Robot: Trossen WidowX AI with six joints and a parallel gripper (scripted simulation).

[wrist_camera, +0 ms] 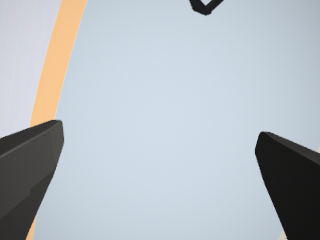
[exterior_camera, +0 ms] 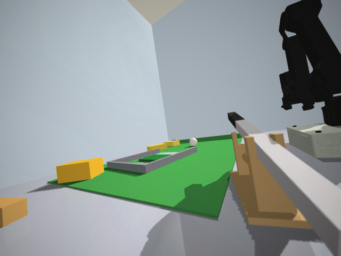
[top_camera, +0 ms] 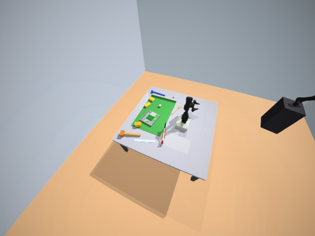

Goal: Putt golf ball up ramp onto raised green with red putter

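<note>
My gripper tip is now 260 mm short of the wooden stand, 600 mm to the right of it and 120 mm above it. From my gripper tip the other things lie so: green mat 580 mm ahead, 340 mm to the left, 160 mm below; red putter 240 mm ahead, 620 mm to the left, 90 mm below; white golf ball 590 mm ahead, 180 mm to the left, 130 mm below.
</note>
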